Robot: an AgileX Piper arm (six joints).
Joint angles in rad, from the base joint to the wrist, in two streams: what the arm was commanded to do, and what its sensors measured. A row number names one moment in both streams.
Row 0, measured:
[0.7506, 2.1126, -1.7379, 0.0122, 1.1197, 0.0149]
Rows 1 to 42, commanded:
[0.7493, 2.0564, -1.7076, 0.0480, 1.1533, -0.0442]
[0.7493, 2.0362, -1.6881, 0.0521, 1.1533, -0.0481]
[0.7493, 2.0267, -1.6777, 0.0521, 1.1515, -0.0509]
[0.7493, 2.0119, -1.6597, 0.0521, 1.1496, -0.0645]
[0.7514, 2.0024, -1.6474, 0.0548, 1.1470, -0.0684]
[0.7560, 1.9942, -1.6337, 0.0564, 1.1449, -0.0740]
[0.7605, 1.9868, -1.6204, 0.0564, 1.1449, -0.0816]
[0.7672, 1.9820, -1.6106, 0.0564, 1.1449, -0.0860]
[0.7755, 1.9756, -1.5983, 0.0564, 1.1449, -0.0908]
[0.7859, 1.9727, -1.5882, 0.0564, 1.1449, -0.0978]
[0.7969, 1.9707, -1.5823, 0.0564, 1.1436, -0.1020]
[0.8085, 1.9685, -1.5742, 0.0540, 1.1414, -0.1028]
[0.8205, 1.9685, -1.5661, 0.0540, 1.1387, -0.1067]
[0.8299, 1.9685, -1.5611, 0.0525, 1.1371, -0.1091]
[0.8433, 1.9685, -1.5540, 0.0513, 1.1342, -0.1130]
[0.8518, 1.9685, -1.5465, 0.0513, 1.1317, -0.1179]
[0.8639, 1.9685, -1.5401, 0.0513, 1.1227, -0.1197]
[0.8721, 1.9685, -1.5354, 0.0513, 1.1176, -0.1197]
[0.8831, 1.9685, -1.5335, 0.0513, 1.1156, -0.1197]
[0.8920, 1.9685, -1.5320, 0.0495, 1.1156, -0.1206]
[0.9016, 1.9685, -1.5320, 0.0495, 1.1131, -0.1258]
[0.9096, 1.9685, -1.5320, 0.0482, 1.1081, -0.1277]
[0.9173, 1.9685, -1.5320, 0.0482, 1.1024, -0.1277]
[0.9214, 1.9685, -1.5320, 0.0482, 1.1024, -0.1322]
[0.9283, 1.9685, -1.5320, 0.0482, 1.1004, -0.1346]
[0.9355, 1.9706, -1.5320, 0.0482, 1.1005, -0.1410]
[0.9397, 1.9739, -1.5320, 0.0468, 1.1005, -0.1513]
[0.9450, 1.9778, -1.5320, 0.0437, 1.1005, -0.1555]
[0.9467, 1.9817, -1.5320, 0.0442, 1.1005, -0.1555]
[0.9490, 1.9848, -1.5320, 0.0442, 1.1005, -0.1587]
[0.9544, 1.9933, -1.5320, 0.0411, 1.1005, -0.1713]
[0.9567, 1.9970, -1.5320, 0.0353, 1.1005, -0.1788]
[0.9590, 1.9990, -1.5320, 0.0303, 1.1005, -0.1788]
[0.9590, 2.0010, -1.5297, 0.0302, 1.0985, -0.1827]
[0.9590, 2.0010, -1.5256, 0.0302, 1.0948, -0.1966]
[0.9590, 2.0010, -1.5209, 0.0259, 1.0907, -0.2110]
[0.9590, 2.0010, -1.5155, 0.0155, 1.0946, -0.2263]
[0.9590, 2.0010, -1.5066, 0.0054, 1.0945, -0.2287]
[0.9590, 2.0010, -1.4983, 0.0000, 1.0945, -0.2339]
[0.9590, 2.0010, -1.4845, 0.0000, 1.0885, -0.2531]
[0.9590, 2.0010, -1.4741, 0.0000, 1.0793, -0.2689]
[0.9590, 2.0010, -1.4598, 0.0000, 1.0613, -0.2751]
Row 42, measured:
[0.9571, 2.0028, -1.5008, 0.0167, 1.0908, -0.2245]
